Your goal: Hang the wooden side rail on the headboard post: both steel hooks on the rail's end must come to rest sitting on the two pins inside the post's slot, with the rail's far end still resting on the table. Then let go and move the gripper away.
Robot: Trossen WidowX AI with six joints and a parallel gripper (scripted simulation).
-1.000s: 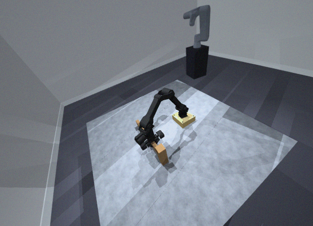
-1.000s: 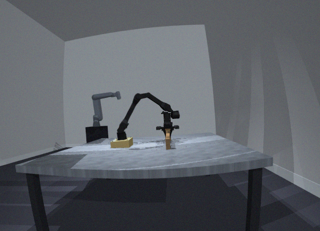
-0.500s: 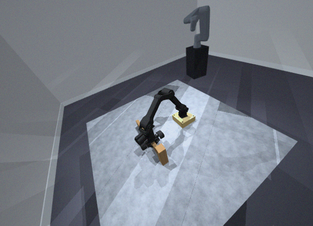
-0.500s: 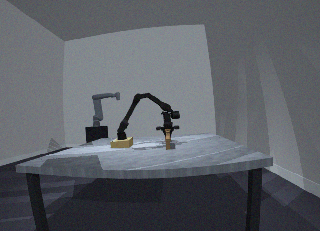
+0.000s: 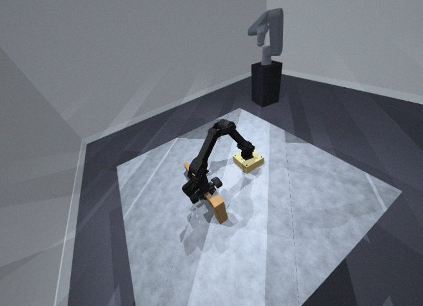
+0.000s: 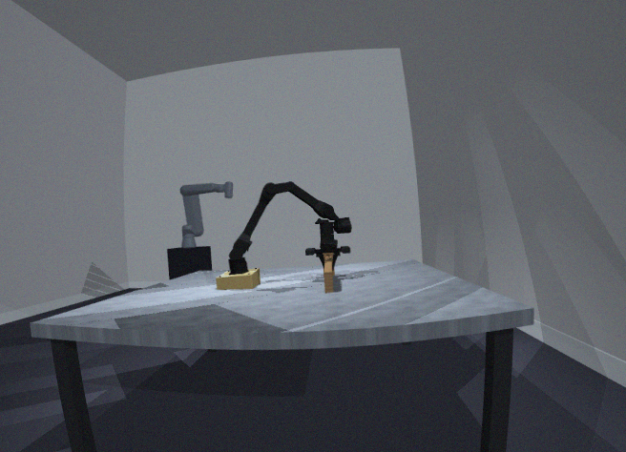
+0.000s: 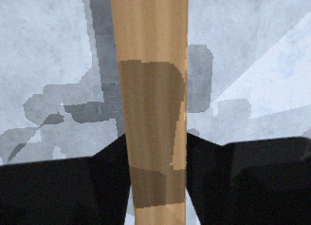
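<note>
Right now my gripper tip is 120 mm to the right of the headboard post, 50 mm below it and 30 mm past it.
</note>
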